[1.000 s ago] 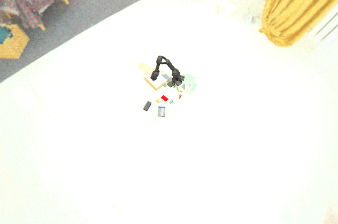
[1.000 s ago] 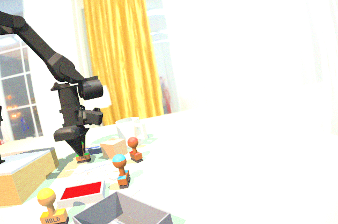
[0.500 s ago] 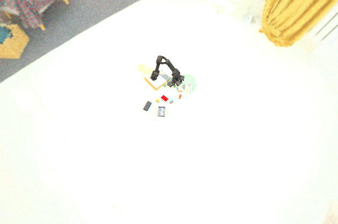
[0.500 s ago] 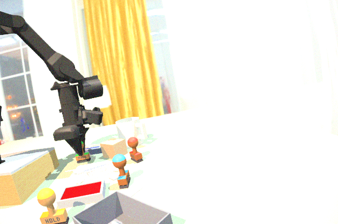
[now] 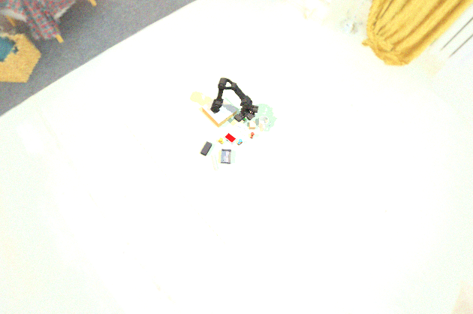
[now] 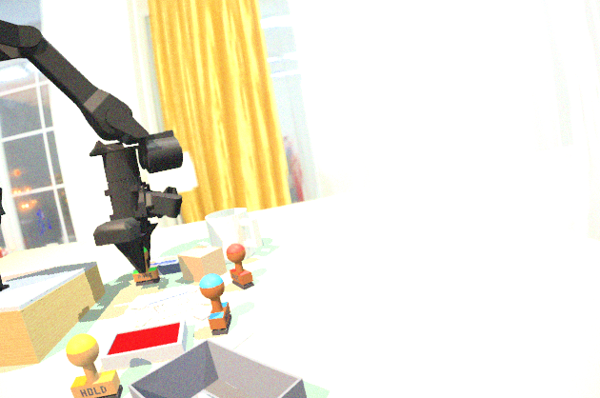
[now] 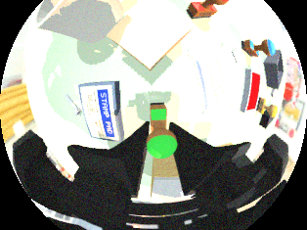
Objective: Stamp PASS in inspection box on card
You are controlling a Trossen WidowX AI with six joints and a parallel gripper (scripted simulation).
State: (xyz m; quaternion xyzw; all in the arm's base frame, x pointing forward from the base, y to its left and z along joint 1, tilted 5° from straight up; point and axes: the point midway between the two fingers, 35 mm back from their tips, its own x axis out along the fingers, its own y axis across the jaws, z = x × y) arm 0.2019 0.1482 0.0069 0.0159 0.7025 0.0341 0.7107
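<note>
My gripper tip is now 60 mm short of the red ink pad, 200 mm to the left of it and 30 mm above it. Round my gripper tip: green-topped pass stamp (right at my gripper tip); pale paper card (60 mm ahead, 90 mm to the right, 30 mm below); cardboard box (100 mm ahead, 20 mm to the left, 10 mm below).
</note>
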